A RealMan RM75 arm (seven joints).
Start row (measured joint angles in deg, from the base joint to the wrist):
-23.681 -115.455 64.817 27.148 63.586 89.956 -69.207
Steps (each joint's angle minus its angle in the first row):
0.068 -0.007 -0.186 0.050 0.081 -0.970 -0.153
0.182 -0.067 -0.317 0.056 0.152 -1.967 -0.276
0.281 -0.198 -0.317 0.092 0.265 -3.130 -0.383
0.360 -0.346 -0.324 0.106 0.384 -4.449 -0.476
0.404 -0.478 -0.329 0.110 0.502 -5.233 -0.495
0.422 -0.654 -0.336 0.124 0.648 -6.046 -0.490
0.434 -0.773 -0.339 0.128 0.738 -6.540 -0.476
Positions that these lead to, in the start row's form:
-23.613 -115.462 64.631 27.198 63.667 88.986 -69.360
-23.499 -115.522 64.500 27.204 63.738 87.989 -69.483
-23.400 -115.653 64.500 27.240 63.851 86.826 -69.590
-23.321 -115.801 64.493 27.254 63.970 85.507 -69.683
-23.277 -115.933 64.488 27.258 64.088 84.723 -69.702
-23.259 -116.109 64.481 27.272 64.234 83.910 -69.697
-23.247 -116.228 64.478 27.276 64.324 83.416 -69.683

